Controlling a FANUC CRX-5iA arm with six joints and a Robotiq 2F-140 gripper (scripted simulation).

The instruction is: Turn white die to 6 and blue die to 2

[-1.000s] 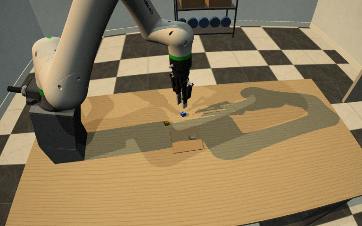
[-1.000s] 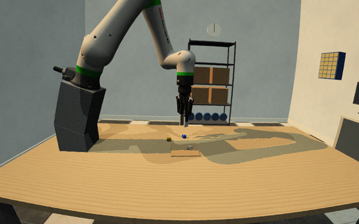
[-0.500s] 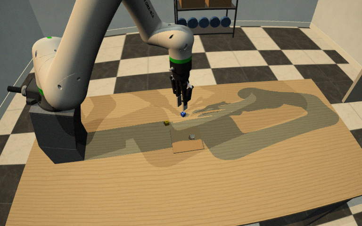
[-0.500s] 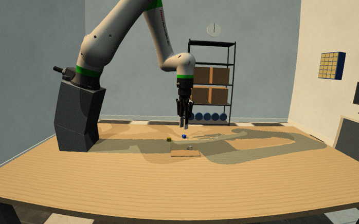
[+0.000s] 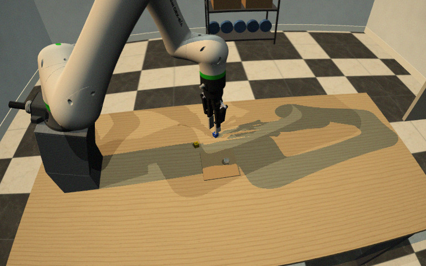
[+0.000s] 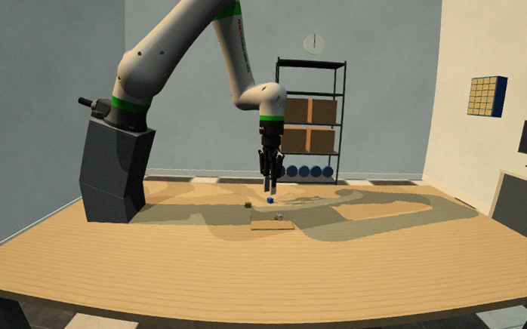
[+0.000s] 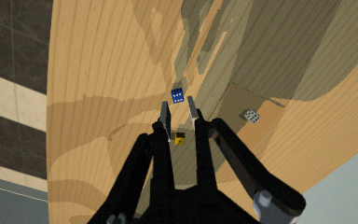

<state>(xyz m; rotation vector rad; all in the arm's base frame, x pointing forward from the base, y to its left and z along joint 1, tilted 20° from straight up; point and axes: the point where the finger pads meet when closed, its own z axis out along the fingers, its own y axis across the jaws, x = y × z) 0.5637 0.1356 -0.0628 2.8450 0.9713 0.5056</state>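
My hand is 7 cm above the blue die. Round my hand: white die (3 cm ahead, 15 cm to the right, 6 cm below); tan mat (15 cm to the right, 7 cm below); yellow die (8 cm behind, 4 cm to the right, 7 cm below).
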